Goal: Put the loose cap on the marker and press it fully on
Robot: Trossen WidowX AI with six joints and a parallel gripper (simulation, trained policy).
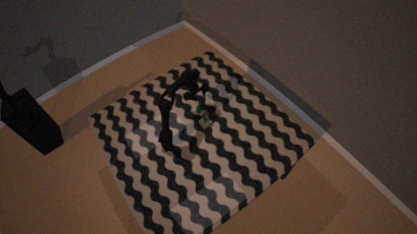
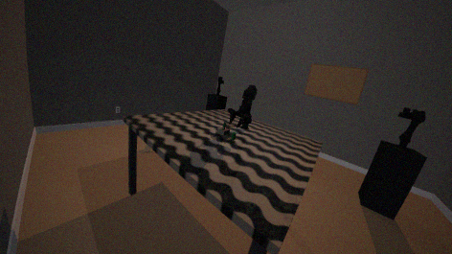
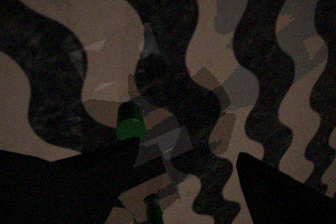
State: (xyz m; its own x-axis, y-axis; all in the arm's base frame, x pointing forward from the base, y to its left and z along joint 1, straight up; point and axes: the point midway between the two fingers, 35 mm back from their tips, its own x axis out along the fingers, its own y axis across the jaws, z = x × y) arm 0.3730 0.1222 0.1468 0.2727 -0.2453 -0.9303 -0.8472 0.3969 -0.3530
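Now: gripper tip 40 mm past the green marker cap and 90 mm above it. From my gripper tip the other things lie so: pale holder block: 60 mm behind, 130 mm to the right, 100 mm below.
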